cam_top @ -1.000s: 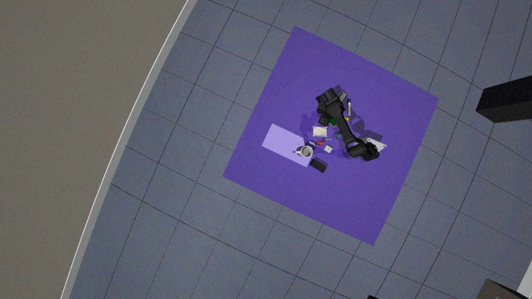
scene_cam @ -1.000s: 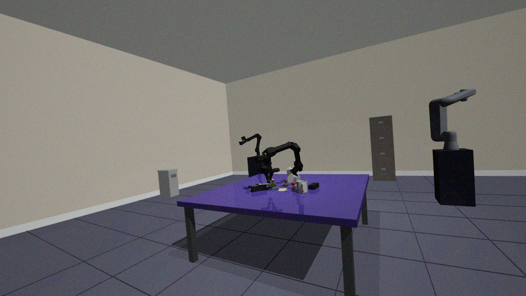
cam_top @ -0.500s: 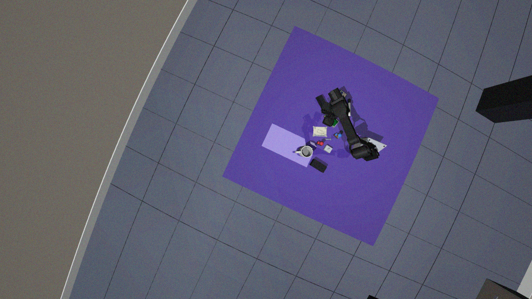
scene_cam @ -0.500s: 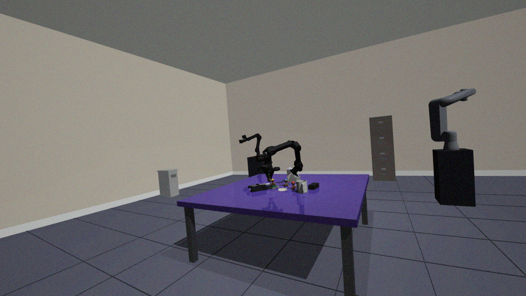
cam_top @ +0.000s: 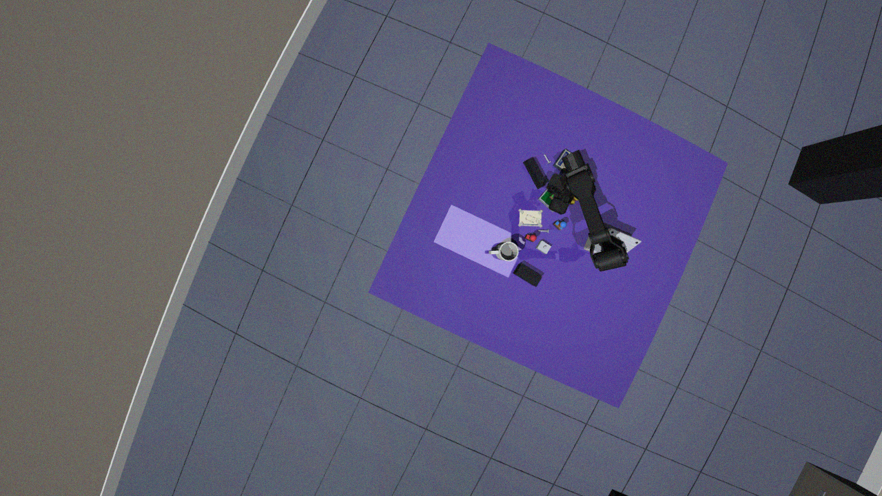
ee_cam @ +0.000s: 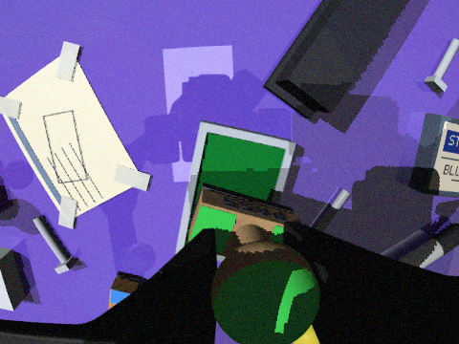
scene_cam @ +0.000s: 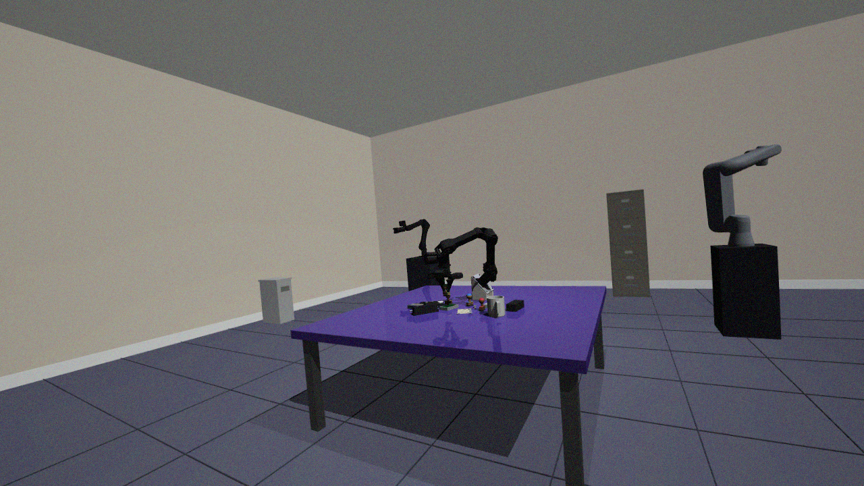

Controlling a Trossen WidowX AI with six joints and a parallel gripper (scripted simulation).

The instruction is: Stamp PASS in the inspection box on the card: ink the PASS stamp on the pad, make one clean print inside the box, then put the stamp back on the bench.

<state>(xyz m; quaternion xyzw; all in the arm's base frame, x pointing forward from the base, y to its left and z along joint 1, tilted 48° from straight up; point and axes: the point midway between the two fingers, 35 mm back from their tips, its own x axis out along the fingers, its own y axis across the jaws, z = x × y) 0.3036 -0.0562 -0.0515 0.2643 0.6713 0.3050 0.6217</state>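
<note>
Now: the green ink pad 90 mm below my gripper tip and 20 mm behind it. From my gripper tip the other things lie so: cream card 110 mm to the left, 100 mm below, 30 mm ahead; yellow stamp 100 mm behind, 70 mm below, 50 mm to the right; green stamp right at my gripper tip.
</note>
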